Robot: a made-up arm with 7 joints.
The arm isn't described. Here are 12 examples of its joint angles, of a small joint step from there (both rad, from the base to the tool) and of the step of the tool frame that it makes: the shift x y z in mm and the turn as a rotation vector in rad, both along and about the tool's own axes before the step.
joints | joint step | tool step
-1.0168 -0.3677 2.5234 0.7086 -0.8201 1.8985 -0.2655 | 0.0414 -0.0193 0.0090 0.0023 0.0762 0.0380 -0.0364 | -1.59 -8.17 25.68 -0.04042 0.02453 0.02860
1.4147 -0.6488 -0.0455 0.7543 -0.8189 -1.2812 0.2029 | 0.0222 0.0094 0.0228 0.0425 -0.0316 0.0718 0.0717 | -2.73 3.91 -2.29 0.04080 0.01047 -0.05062
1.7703 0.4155 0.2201 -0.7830 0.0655 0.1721 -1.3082 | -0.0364 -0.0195 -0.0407 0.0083 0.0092 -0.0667 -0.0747 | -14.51 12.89 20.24 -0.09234 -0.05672 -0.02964
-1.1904 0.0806 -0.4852 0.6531 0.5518 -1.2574 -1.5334 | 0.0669 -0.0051 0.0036 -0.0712 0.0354 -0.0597 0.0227 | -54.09 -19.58 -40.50 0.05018 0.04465 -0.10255
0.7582 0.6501 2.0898 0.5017 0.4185 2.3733 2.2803 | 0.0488 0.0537 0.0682 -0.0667 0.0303 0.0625 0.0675 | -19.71 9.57 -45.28 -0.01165 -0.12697 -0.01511
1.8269 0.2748 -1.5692 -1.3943 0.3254 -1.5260 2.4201 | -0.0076 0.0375 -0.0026 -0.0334 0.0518 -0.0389 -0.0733 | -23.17 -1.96 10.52 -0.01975 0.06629 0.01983
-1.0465 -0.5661 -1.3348 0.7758 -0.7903 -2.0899 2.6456 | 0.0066 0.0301 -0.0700 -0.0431 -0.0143 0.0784 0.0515 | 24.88 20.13 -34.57 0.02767 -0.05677 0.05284
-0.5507 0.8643 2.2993 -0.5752 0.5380 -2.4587 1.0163 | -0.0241 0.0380 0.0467 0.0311 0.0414 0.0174 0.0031 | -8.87 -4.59 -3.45 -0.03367 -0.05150 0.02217
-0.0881 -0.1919 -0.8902 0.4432 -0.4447 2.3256 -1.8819 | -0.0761 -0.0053 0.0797 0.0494 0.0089 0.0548 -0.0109 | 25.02 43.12 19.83 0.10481 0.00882 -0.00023
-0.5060 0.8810 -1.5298 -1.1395 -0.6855 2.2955 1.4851 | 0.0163 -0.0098 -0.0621 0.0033 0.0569 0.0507 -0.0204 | 6.53 -6.04 25.39 -0.08267 0.05780 0.04082
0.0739 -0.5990 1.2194 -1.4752 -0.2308 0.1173 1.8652 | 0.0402 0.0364 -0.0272 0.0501 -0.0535 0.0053 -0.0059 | -3.81 29.35 -16.45 0.03384 0.05509 0.08808
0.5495 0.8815 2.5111 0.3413 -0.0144 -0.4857 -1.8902 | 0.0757 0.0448 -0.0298 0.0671 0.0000 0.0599 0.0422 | 9.50 -54.70 29.32 0.00779 -0.09295 -0.08420
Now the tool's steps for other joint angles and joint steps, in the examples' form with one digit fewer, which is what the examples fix.
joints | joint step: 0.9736 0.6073 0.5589 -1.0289 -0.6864 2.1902 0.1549 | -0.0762 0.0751 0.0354 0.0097 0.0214 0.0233 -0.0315
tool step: 17.3 14.6 -13.2 -0.0431 0.1299 0.0571
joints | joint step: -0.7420 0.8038 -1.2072 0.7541 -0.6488 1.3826 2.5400 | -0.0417 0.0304 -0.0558 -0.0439 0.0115 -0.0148 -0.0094
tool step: -24.7 2.8 53.3 -0.0359 0.0674 -0.0296
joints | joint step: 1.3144 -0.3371 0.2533 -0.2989 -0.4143 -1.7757 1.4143 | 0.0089 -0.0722 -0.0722 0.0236 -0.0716 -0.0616 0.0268
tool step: 32.7 -0.9 -4.3 0.0619 0.0749 0.0085
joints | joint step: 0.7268 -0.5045 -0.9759 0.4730 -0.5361 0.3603 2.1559 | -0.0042 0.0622 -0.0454 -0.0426 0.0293 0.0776 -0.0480
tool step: -42.1 32.4 31.5 -0.0218 0.0006 -0.0379
